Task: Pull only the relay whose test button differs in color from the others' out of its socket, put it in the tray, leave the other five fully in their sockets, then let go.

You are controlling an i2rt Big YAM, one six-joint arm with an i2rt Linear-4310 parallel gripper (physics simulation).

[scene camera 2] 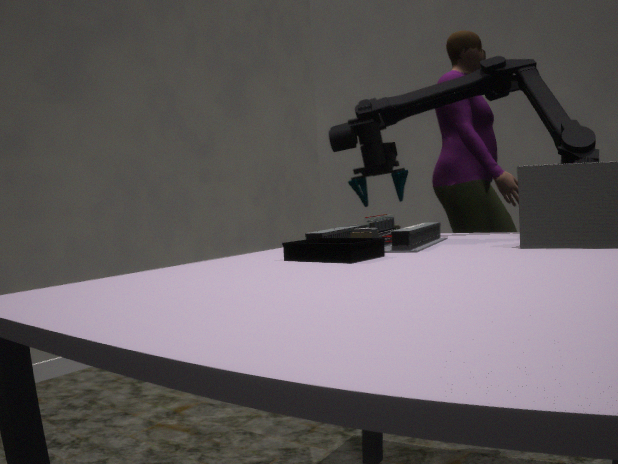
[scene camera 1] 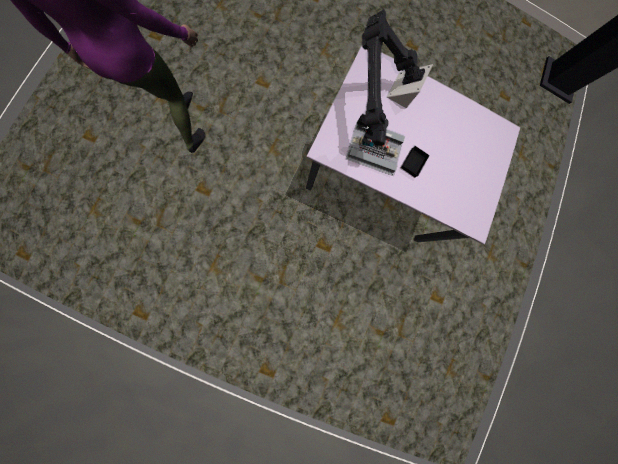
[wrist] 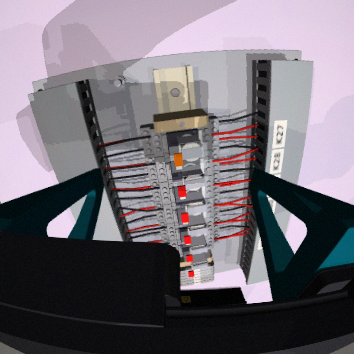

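Pixels of known places: gripper, fingertip midpoint: (scene camera 2: 383,204) (scene camera 1: 366,137) (wrist: 176,176); arm's base, origin of the base link: (scene camera 2: 585,196) (scene camera 1: 413,77).
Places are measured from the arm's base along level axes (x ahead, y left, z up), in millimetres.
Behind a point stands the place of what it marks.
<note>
The relay with the orange test button (wrist: 178,160) {x 507, y -119, z -30 mm} sits in its socket at the top end of the row in the wrist view, next to the tan end block. The other relays show red buttons (wrist: 182,192) {x 503, y -91, z -30 mm} and stand in line below it, in their sockets as far as I can see; the lowest ones are small. My gripper (scene camera 2: 383,203) {x 511, y -120, z -4 mm} (wrist: 176,176) {x 511, y -120, z -4 mm} is open and empty, above the relay row. In scene camera 1 the arm hides its fingers. The black tray (scene camera 1: 425,153) {x 390, y 264, z -69 mm} (scene camera 2: 325,252) {x 448, y 284, z -81 mm} stands beside the panel; a black edge, apparently the tray's, shows low in the wrist view.
Wires and two grey ducts (wrist: 291,100) {x 405, y -161, z -57 mm} flank the row on the grey panel (wrist: 135,67) {x 539, y -183, z -97 mm}. White labels, including K27 (wrist: 280,134) {x 410, y -130, z -57 mm}, lie on the right duct. The arm stands on a grey pedestal (scene camera 2: 567,205) {x 34, y 57, z -16 mm} on the pink table (scene camera 1: 465,150) {x 212, y 527, z -100 mm}. A person (scene camera 1: 115,50) (scene camera 2: 462,145) stands beyond the table.
</note>
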